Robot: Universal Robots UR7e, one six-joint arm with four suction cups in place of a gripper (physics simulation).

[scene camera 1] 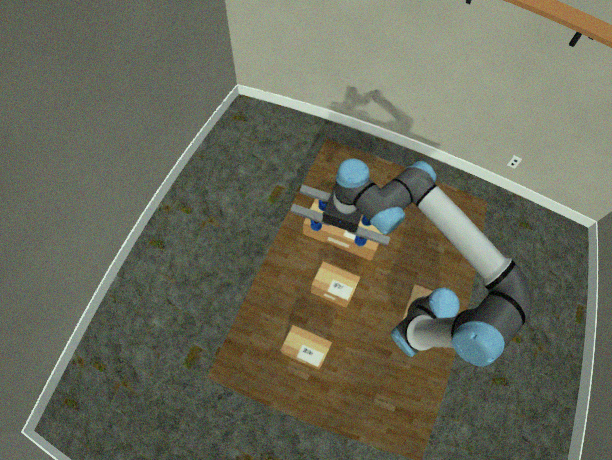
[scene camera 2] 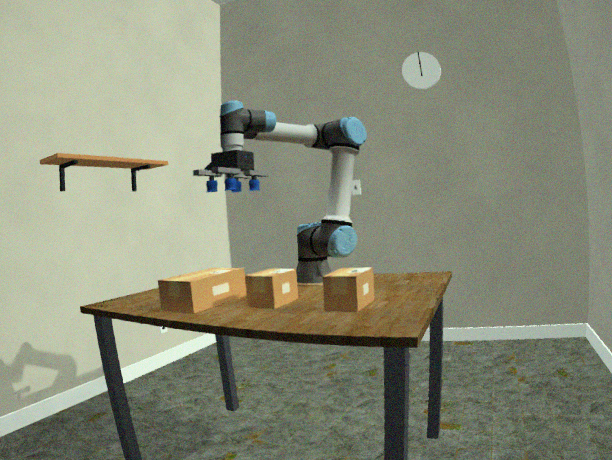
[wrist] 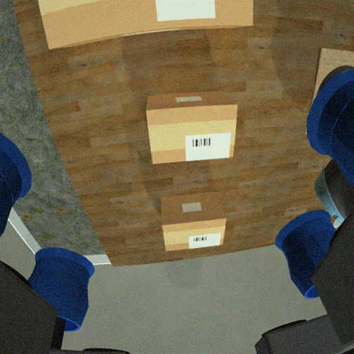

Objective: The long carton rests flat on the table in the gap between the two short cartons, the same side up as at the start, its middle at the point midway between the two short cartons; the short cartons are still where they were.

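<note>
The long carton lies flat on the table, outside the gap, beyond the nearer short carton. Its top is partly hidden by the gripper in scene camera 1. The nearer short carton stands flat, label up, apart from the long one. The other short carton stands farther along, with bare table between the two short ones. My gripper is open and hangs high above the long carton, touching no carton.
The arm's base stands on a light plate at the table's side. A wall shelf hangs beyond the table's long-carton end.
</note>
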